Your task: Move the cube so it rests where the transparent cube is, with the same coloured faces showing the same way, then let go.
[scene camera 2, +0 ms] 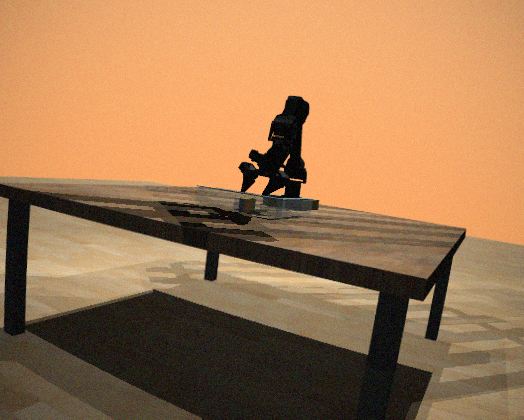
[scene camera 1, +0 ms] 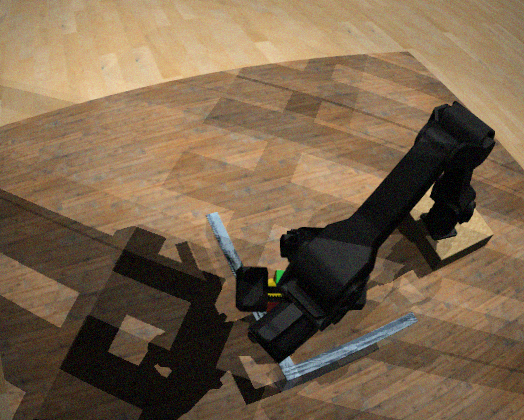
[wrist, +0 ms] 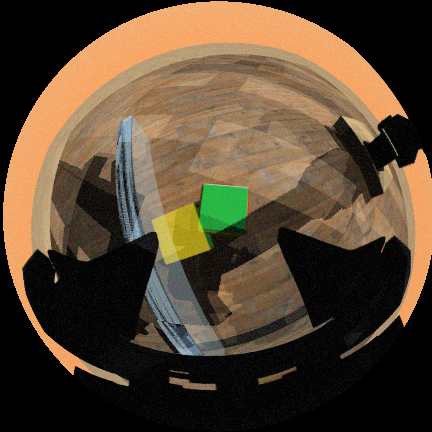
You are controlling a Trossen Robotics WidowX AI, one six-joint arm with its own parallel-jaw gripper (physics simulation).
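The solid cube lies on the table with its green face up, a little ahead of the fingertip line in the wrist view. The transparent cube has a yellow top and stands close beside it, lower left, turned at an angle; their outlines meet. In scene camera 1 the green top of the cube shows in a gap beside my gripper, which hides much of both cubes. In scene camera 2 they show as a small coloured block, hard to tell apart, below my gripper. My gripper is open and empty above the table.
A pale blue rail runs close past the transparent cube. A second pale blue rail meets it at a corner near my gripper. The arm's base stands on a wooden block. Dark shadows cross the table.
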